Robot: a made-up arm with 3 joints. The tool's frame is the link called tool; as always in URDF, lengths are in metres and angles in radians. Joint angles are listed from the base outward.
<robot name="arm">
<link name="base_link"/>
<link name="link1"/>
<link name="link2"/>
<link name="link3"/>
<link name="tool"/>
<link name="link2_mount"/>
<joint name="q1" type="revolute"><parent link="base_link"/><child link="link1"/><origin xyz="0 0 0.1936"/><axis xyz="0 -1 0"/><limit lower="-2.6" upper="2.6"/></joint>
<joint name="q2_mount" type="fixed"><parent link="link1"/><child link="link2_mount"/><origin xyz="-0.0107 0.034 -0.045"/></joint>
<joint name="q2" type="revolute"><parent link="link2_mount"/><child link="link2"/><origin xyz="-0.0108 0.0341 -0.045"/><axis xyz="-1 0 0"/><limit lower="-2.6" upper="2.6"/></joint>
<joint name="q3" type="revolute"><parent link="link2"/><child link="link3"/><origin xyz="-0.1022 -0.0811 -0.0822"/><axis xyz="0 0 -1"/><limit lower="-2.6" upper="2.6"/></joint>
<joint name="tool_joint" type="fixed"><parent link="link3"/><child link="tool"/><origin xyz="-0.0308 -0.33 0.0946"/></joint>
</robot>
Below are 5 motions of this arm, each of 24 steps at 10 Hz.
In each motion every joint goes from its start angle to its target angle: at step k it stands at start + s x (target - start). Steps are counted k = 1, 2, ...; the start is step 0. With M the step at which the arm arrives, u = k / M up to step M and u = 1 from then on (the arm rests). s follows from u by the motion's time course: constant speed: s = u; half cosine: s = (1 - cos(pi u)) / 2; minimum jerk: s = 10 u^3 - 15 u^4 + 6 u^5.
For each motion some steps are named. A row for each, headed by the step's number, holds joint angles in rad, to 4 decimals.
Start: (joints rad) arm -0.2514 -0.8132 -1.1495
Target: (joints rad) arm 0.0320 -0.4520 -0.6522
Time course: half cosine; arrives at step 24
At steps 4, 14, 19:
4: -0.2324 -0.7890 -1.1162
14: -0.0730 -0.5859 -0.8365
19: 0.0027 -0.4893 -0.7036

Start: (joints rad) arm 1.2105 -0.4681 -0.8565
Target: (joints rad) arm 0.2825 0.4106 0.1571
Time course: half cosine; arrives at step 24
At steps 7, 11, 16, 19, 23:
7: 1.0290 -0.2962 -0.6582
11: 0.8071 -0.0861 -0.4159
16: 0.5145 0.1909 -0.0963
19: 0.3784 0.3198 0.0524
23: 0.2865 0.4068 0.1528

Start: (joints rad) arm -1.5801 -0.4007 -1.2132
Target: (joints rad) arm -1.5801 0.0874 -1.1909
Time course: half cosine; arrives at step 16
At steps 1, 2, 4, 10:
1: -1.5801 -0.3960 -1.2130
2: -1.5801 -0.3821 -1.2124
4: -1.5801 -0.3292 -1.2099
10: -1.5801 -0.0633 -1.1978

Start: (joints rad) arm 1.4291 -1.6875 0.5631
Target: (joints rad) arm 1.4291 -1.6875 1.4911
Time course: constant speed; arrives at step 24
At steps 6, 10, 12, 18, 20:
6: 1.4291 -1.6875 0.7951
10: 1.4291 -1.6875 0.9498
12: 1.4291 -1.6875 1.0271
18: 1.4291 -1.6875 1.2591
20: 1.4291 -1.6875 1.3364

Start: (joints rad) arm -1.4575 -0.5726 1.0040
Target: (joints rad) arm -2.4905 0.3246 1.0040
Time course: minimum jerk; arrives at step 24
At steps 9, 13, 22, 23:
9: -1.7418 -0.3257 1.0040
13: -2.0543 -0.0542 1.0040
22: -2.4852 0.3200 1.0040
23: -2.4898 0.3240 1.0040

